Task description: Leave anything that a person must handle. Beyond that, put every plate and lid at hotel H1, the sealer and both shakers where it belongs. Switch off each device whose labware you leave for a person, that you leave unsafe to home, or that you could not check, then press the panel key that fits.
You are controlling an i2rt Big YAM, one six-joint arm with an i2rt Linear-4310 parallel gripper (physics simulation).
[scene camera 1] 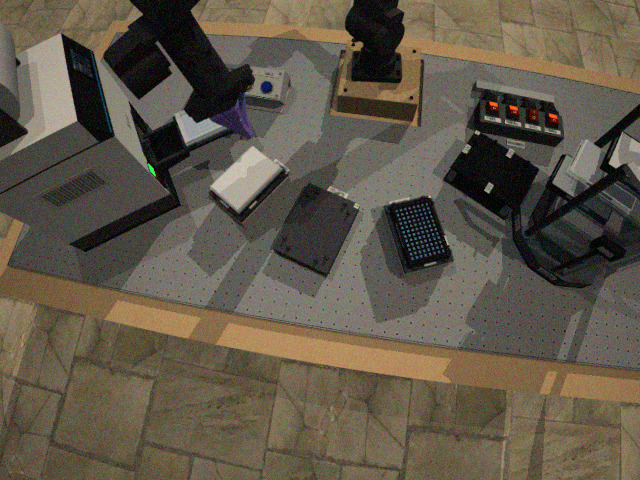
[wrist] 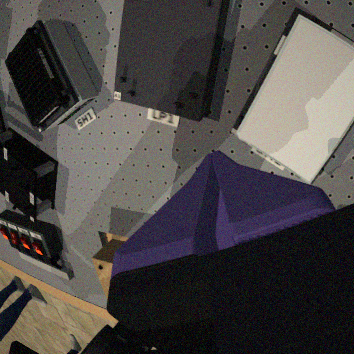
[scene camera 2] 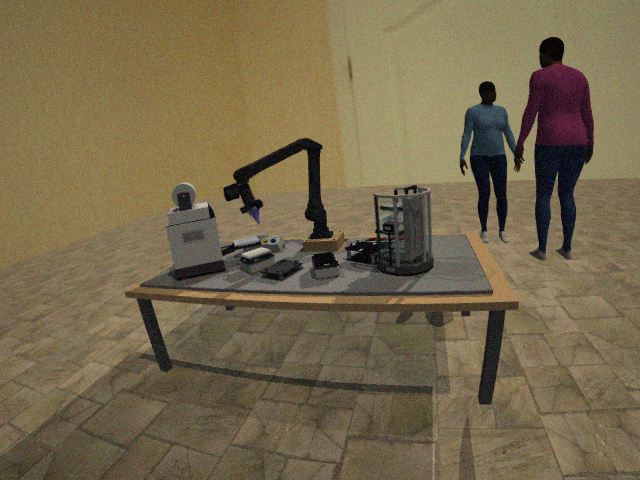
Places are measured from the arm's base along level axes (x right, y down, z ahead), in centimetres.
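Pixels of known places: gripper, fingertip midpoint: (scene camera 1: 250,136) (wrist: 216,163) (scene camera 2: 259,223); arm's base, link origin: (scene camera 1: 376,69) (scene camera 2: 321,236).
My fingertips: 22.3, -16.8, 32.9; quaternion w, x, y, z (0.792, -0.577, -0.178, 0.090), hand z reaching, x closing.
Note:
Ahead of a thing's pixels: the offset from my fingertips to its top centre, as dx, dy, dz. "pt": to the spot under its first point.
My gripper (scene camera 1: 247,135) (scene camera 2: 258,222) (wrist: 216,163) is shut and empty, its purple fingertips above the table near the sealer's tray. The sealer {+36.5, -23.8, +0.7} (scene camera 1: 121,170) (scene camera 2: 193,248) shows a green light; a pale plate {+13.8, +10.9, -12.6} (scene camera 1: 195,129) lies at its extended tray, partly hidden by the arm. Shaker SH2 bears a white-topped plate {+4.0, +13.6, +0.3} (scene camera 1: 245,178) (wrist: 300,95). Shaker SH1 {pt -26.2, +20.5, +10.2} (wrist: 75,57) bears a black-framed well plate {-31.0, +14.9, +9.0} (scene camera 1: 419,229) (wrist: 35,75). A dark flat piece {pt -10.8, +18.7, +8.4} (scene camera 1: 316,227) (wrist: 167,50) lies at LP1. Hotel (scene camera 1: 529,262) (scene camera 2: 405,268) holds pale labware; its levels are hard to read.
The switch box {-58.3, +16.5, -26.5} (scene camera 1: 516,125) (wrist: 27,240) has several rockers; the third from left looks darker in scene camera 1. A black nest {-48.3, +14.2, -6.6} (scene camera 1: 491,173) (wrist: 25,175) stands between it and the hotel. The key panel {+10.3, +13.4, -27.9} (scene camera 1: 276,93) (scene camera 2: 276,245), left of the arm's base (scene camera 1: 377,107), is partly hidden.

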